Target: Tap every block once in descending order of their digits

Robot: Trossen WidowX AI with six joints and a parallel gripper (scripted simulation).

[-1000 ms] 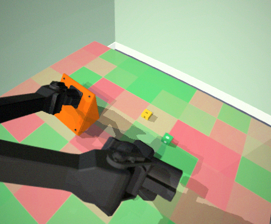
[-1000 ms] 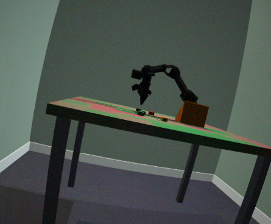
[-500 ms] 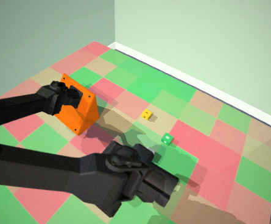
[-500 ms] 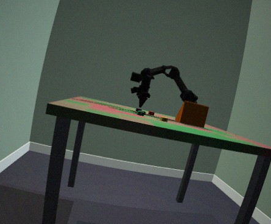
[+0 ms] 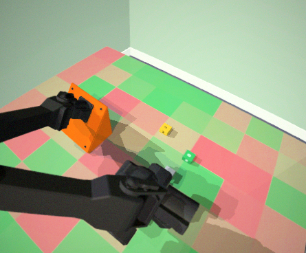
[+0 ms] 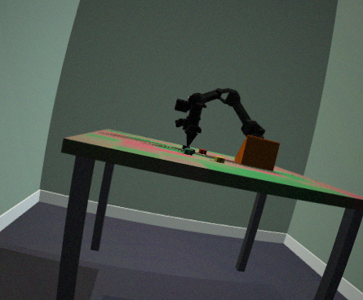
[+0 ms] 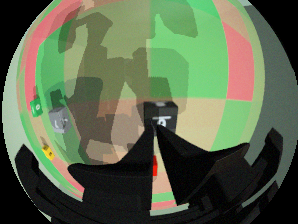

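Now: the black block 1 cm ahead of my gripper tip, 1 cm to the right of it and 1 cm below it. Also, from my gripper tip: grey block (13 cm to the left, 1 cm below); then green block (2 cm ahead, 22 cm to the left, 1 cm below); then red block (8 cm behind, 1 cm to the left, 1 cm below).
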